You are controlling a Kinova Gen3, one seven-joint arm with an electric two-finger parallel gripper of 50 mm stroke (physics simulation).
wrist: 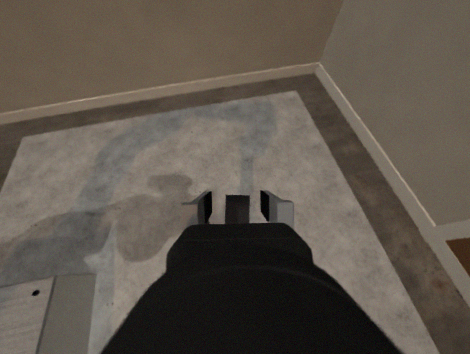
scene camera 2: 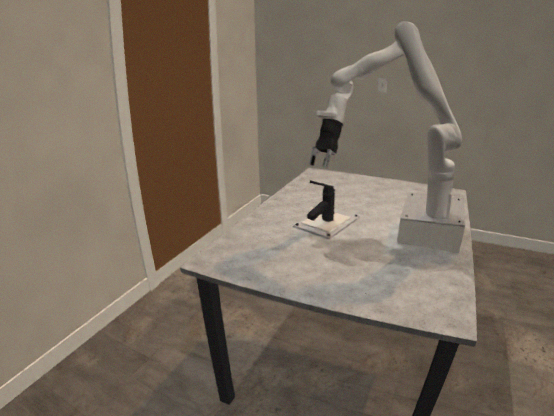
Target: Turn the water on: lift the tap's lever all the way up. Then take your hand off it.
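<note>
The black tap stands upright on a white square plate, its spout angled down to the left. Its thin lever sticks out left from the top, its free end slightly higher than the end at the body. My gripper is open and empty, above the lever and apart from it in the scene view. In the wrist view a dark part of the tap shows beyond the gap between the fingers; the gripper's black housing hides the rest.
The grey table bears the tap and, at the right, the arm's box-shaped base. The arm arches over the table. Walls and a brown door stand beyond the table.
</note>
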